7 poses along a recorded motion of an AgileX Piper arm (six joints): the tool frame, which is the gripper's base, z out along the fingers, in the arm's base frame.
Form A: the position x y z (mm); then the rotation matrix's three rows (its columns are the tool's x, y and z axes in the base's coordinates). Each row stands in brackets.
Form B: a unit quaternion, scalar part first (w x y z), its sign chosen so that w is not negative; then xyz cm. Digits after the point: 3 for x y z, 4 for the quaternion.
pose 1, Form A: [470.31 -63.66 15.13], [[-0.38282 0.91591 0.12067], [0.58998 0.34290 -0.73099], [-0.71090 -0.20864 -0.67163]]
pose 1, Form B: 0.2685 0.4863 0.7742 -0.3034 47.031 -6.366 1.513
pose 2, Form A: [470.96 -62.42 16.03], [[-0.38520 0.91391 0.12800], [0.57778 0.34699 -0.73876], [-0.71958 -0.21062 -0.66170]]
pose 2, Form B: 0.2739 0.4821 0.7736 -0.3068 47.096 -6.242 1.603
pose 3, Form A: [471.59 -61.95 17.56], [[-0.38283 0.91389 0.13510], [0.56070 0.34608 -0.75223], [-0.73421 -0.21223 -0.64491]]
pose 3, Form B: 0.2821 0.4785 0.7704 -0.3130 47.159 -6.195 1.756
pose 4, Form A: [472.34 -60.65 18.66], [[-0.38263 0.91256 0.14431], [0.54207 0.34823 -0.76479], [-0.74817 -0.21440 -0.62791]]
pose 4, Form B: 0.2906 0.4736 0.7679 -0.3188 47.234 -6.065 1.866
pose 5, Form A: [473.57 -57.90 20.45], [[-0.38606 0.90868 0.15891], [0.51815 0.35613 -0.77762], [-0.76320 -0.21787 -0.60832]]
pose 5, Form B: 0.3007 0.4653 0.7666 -0.3247 47.357 -5.790 2.045
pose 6, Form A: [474.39 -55.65 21.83], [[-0.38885 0.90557 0.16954], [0.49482 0.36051 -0.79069], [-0.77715 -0.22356 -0.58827]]
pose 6, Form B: 0.3096 0.4580 0.7645 -0.3317 47.439 -5.565 2.183
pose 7, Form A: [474.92 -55.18 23.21], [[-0.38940 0.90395 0.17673], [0.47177 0.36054 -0.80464], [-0.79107 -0.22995 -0.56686]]
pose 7, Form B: 0.3179 0.4519 0.7611 -0.3399 47.492 -5.518 2.321
